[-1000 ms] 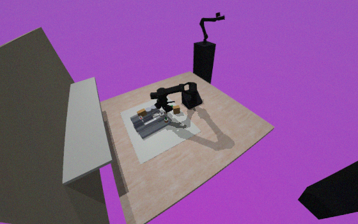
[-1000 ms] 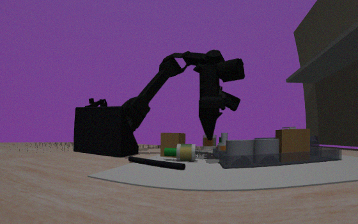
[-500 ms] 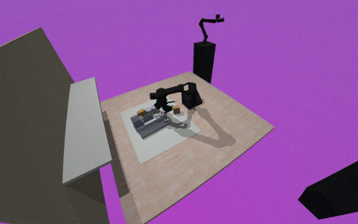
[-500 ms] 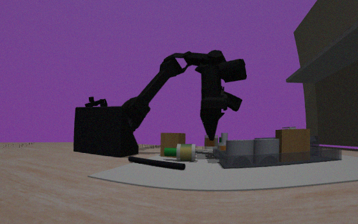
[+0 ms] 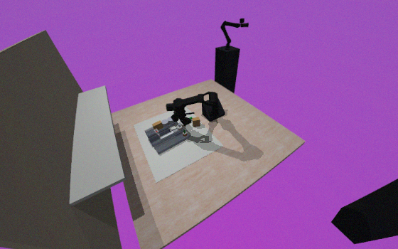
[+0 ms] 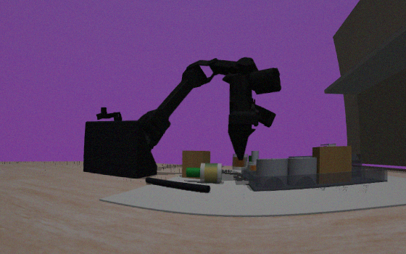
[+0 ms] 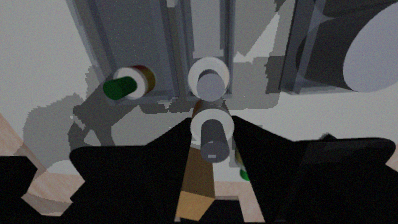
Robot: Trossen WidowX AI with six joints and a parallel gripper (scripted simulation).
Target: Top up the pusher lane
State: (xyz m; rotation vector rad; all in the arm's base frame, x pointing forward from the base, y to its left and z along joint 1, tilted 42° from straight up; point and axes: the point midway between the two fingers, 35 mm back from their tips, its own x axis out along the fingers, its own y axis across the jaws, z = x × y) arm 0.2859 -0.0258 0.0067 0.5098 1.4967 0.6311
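The grey rack is 18 cm ahead of my gripper tip, 1 cm to the right of it and 3 cm below it. From my gripper tip the other things lie so: shelf 55 cm ahead, 2 cm to the left, 32 cm above; black rod 11 cm behind, 16 cm to the right, 4 cm below.
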